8 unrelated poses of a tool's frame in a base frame.
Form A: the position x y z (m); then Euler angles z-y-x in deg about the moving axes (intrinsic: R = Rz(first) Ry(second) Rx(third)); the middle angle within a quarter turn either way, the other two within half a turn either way.
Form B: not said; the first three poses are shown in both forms.
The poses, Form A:
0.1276, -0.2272, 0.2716, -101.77, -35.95, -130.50
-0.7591, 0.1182, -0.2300, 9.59, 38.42, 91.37
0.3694, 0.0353, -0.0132, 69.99, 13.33, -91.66
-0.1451, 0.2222, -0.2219, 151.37, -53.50, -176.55
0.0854, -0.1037, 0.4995, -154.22, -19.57, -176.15
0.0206, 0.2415, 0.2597, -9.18, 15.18, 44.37
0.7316, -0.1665, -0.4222, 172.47, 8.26, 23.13
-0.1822, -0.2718, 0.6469, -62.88, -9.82, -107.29
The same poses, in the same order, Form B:
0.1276, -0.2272, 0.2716, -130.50, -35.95, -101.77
-0.7591, 0.1182, -0.2300, 91.37, 38.42, 9.59
0.3694, 0.0353, -0.0132, -91.66, 13.33, 69.99
-0.1451, 0.2222, -0.2219, -176.55, -53.50, 151.37
0.0854, -0.1037, 0.4995, -176.15, -19.57, -154.22
0.0206, 0.2415, 0.2597, 44.37, 15.18, -9.18
0.7316, -0.1665, -0.4222, 23.13, 8.26, 172.47
-0.1822, -0.2718, 0.6469, -107.29, -9.82, -62.88

